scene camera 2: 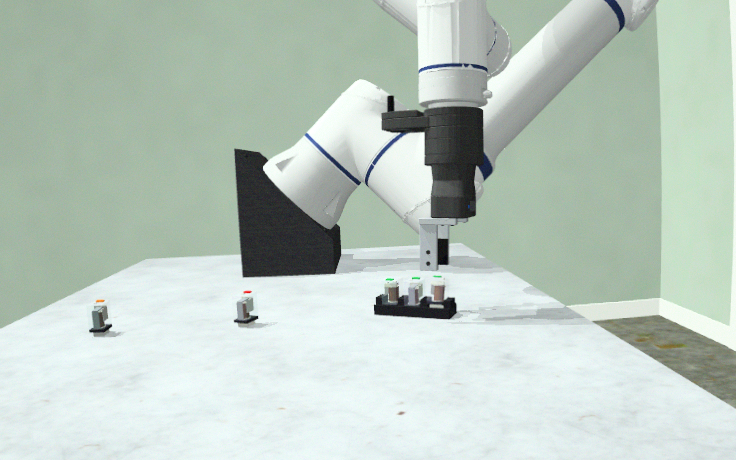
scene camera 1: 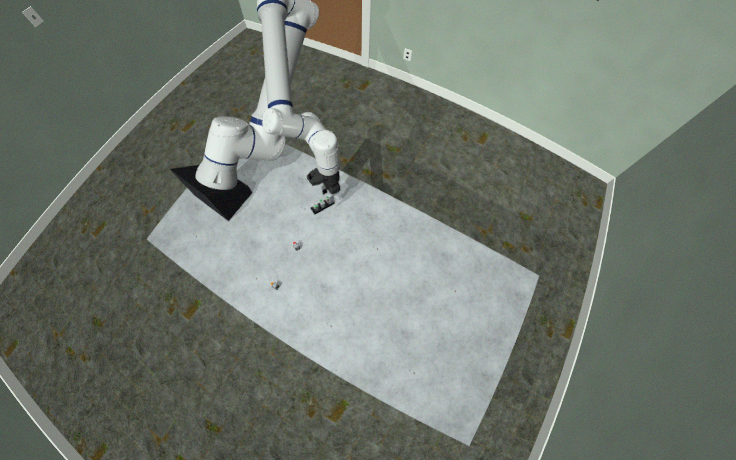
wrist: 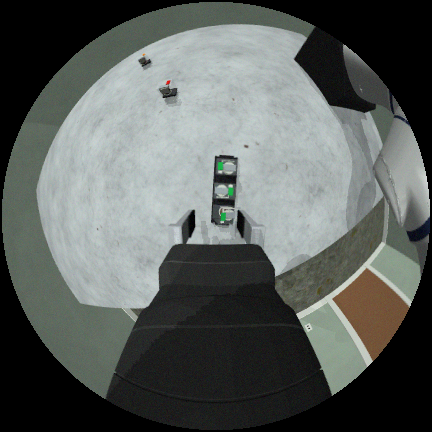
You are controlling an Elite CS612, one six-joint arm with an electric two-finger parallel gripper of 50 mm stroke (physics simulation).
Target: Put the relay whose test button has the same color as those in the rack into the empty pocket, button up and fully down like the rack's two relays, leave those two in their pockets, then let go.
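Pixels of known places: gripper, fingertip midpoint: (scene camera 2: pixel 434 267) (scene camera 1: pixel 328 197) (wrist: pixel 215 218); arm's base, link origin: (scene camera 2: pixel 297 198) (scene camera 1: pixel 216 179).
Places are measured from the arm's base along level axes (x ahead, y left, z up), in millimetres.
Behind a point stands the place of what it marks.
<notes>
The black rack (scene camera 1: pixel 324 209) (scene camera 2: pixel 415 310) {x 463, y 186, z -134 mm} (wrist: pixel 225 179) {x 436, y 175, z -121 mm} holds three green-button relays, buttons up. The end relay (scene camera 2: pixel 438 291) {x 471, y 216, z -109 mm} (wrist: pixel 228 215) {x 452, y 220, z -94 mm}, nearest the gripper, looks slightly turned or tilted in the wrist view. In scene camera 2 a light strip shows at its base and its top looks a little higher than the others. The middle relay (scene camera 2: pixel 414 292) {x 459, y 186, z -111 mm} (wrist: pixel 222 190) {x 447, y 187, z -97 mm} and the far-end relay (scene camera 2: pixel 392 292) {x 445, y 158, z -112 mm} (wrist: pixel 229 167) {x 427, y 163, z -97 mm} stand in their pockets. My gripper (scene camera 1: pixel 330 195) {x 467, y 213, z -77 mm} (scene camera 2: pixel 435 265) {x 467, y 213, z -77 mm} (wrist: pixel 215 218) {x 467, y 213, z -77 mm} is open and empty, its fingertips above the end relay and clear of it.
A red-button relay (scene camera 1: pixel 297 245) {x 470, y -36, z -101 mm} (scene camera 2: pixel 244 308) {x 476, y -35, z -117 mm} (wrist: pixel 168 91) {x 459, y -25, z -120 mm} and an orange-button relay (scene camera 1: pixel 276 284) {x 492, y -221, z -102 mm} (scene camera 2: pixel 99 316) {x 495, y -222, z -116 mm} (wrist: pixel 144 61) {x 481, y -218, z -124 mm} stand apart on the pale table top (scene camera 1: pixel 407 303) {x 988, y -2, z -144 mm} (scene camera 2: pixel 325 390) {x 703, y 76, z -144 mm} (wrist: pixel 130 165) {x 586, y 69, z -144 mm}. The arm's black base (scene camera 1: pixel 227 203) {x 102, y -56, z -43 mm} (scene camera 2: pixel 287 233) {x 103, y -13, z -62 mm} (wrist: pixel 327 70) {x 104, y -1, z -72 mm} stands at the table's edge.
</notes>
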